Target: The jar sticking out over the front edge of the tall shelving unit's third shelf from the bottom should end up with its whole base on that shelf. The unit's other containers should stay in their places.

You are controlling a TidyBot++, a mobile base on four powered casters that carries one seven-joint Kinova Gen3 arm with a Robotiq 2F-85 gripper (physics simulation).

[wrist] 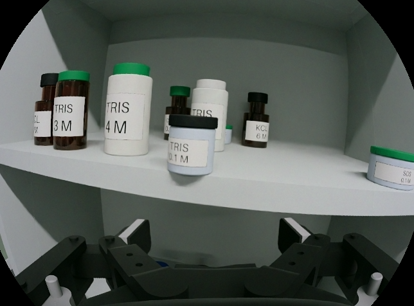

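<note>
The jar (191, 146), pale blue with a black lid and a label reading TRIS 0.1 M, stands upright at the front edge of the shelf (280, 187). Its base overhangs the edge slightly, with a shadow on the edge's front face below it. My gripper (214, 234) is open, with its two fingers wide apart and nothing between them. In the view the fingers are below the shelf's front edge and lower than the jar, one to each side of it.
A white TRIS 4 M bottle (127, 110) stands left of the jar, with brown bottles (71, 112) (44, 112) farther left. A white bottle (210, 90) and a brown bottle (179, 102) stand behind. A brown KCL bottle (256, 122) and a low SDS jar (392, 167) stand right.
</note>
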